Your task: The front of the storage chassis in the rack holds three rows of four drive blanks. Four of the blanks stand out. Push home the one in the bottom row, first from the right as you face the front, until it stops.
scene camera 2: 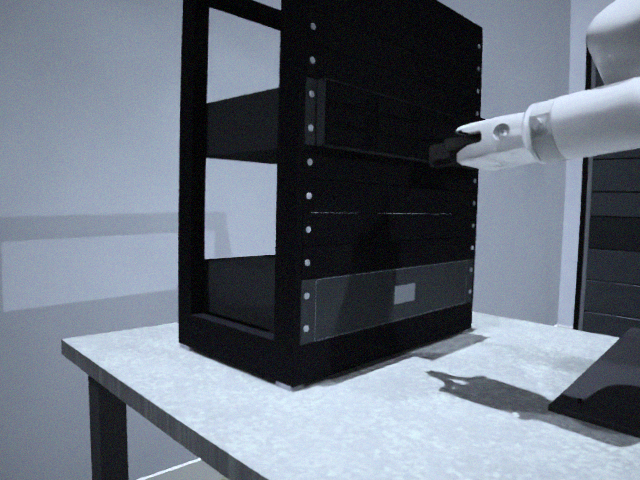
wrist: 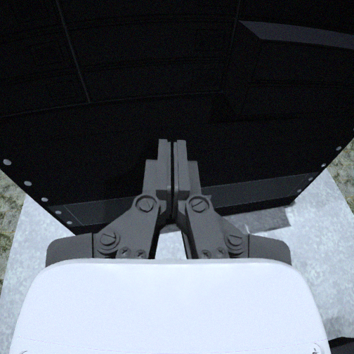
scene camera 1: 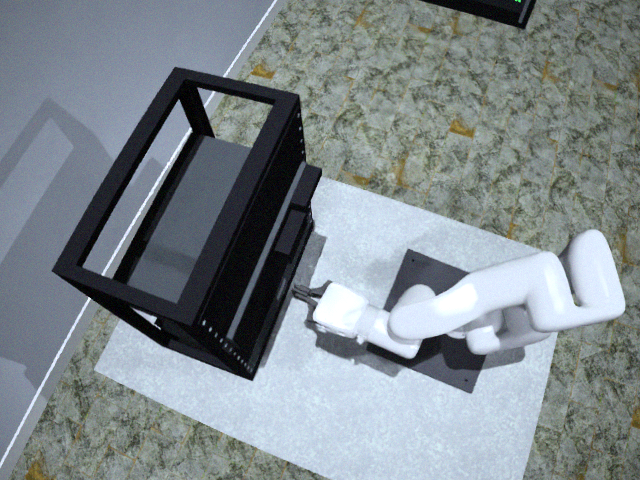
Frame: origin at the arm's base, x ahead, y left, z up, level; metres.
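Seen in the pictures: gripper, fingertip midpoint: [scene camera 2: 432, 157] [scene camera 1: 294, 289].
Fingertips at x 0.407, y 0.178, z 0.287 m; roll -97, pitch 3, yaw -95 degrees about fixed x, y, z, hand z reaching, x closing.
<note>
A point is followed by its place in that frame.
My gripper [scene camera 1: 296, 291] @(x 0.407, y 0.178, z 0.287 m) [scene camera 2: 434, 155] @(x 0.407, y 0.178, z 0.287 m) [wrist: 170, 156] is shut and empty. In the wrist view its fingertips show below the chassis's lower edge, left of a block that stands out. The storage chassis [scene camera 2: 361, 116] @(x 0.463, y 0.274, z 0.339 m) [wrist: 155, 72] has a very dark front in the rack. A blank [scene camera 1: 307, 187] @(x 0.457, y -0.032, z 0.377 m) stands out at the chassis's right end, in a row above the bottom one. Standing-out block [scene camera 1: 293, 230] @(x 0.451, y 0.068, z 0.349 m) [wrist: 300, 64] is beside it to the left, well right of the fingers. The bottom-row blank first from the right cannot be told apart: dark, and partly behind other parts.
The black rack [scene camera 1: 286, 118] @(x 0.500, y -0.057, z 0.578 m) [scene camera 2: 292, 232] @(x 0.482, y 0.381, z 0.176 m) stands on the pale table [scene camera 1: 361, 423] @(x 0.153, y 0.372, z -0.040 m) [scene camera 2: 361, 434] @(x 0.330, y 0.404, z -0.039 m). A grey panel [scene camera 2: 356, 299] @(x 0.479, y 0.256, z 0.074 m) [wrist: 245, 194] with a light label is low in the rack. The arm's dark base plate [scene camera 1: 439, 374] @(x -0.002, y 0.171, z -0.029 m) is at the right. Another cabinet [scene camera 2: 612, 232] stands behind.
</note>
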